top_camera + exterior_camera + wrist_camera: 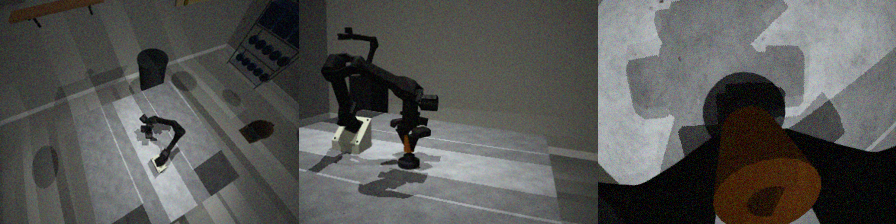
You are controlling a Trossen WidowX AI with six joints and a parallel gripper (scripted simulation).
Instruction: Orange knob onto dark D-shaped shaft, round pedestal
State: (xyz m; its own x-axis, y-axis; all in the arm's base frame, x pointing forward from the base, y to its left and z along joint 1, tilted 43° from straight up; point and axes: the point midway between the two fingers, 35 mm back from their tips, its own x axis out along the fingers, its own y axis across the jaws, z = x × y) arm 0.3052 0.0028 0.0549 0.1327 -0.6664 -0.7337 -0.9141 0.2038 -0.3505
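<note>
Right now the orange knob is 2 cm above my gripper tip. The rest, counted from my gripper tip: round pedestal (4 cm below).
</note>
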